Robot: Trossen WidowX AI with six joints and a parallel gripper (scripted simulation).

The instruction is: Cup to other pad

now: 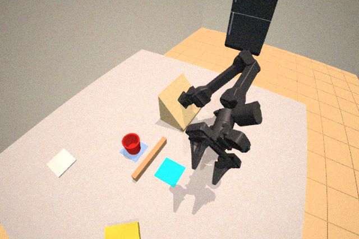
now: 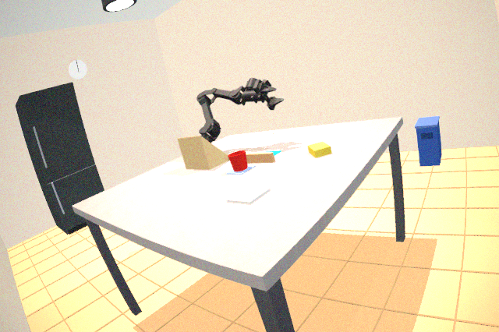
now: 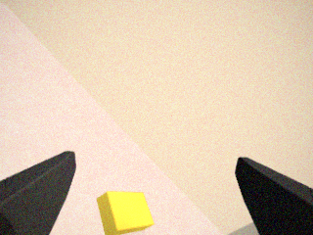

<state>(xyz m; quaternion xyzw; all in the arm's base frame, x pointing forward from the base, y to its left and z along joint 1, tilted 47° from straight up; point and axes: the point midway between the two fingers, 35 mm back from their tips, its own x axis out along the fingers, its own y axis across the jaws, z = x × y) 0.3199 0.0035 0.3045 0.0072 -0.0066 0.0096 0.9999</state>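
Now: gripper tip 320 mm to the left of the red cup, 220 mm above it and 70 mm past it. Also, from my gripper tip: cyan pad 260 mm below, 130 mm to the right, 60 mm behind; yellow block 240 mm below, 220 mm ahead, 160 mm to the right; wooden bar 240 mm below, 230 mm to the right, 70 mm behind.
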